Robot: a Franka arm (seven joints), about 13 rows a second.
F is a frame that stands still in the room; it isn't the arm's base.
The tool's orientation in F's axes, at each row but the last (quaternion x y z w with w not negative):
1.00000 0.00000 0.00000 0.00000
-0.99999 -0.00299 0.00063 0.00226
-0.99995 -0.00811 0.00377 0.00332
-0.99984 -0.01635 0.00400 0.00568
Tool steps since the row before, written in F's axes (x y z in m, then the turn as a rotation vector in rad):
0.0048 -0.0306 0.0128 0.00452 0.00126 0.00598
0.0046 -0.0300 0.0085 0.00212 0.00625 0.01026
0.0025 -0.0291 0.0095 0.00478 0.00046 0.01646
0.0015 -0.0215 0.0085 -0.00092 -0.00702 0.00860
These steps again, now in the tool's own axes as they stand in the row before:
0.0048 0.0306 -0.0128 0.00452 -0.00126 -0.00598
0.0044 0.0300 -0.0086 0.00214 -0.00628 -0.01023
0.0020 0.0291 -0.0097 0.00466 -0.00049 -0.01649
0.0007 0.0214 -0.0088 -0.00122 0.00689 -0.00867

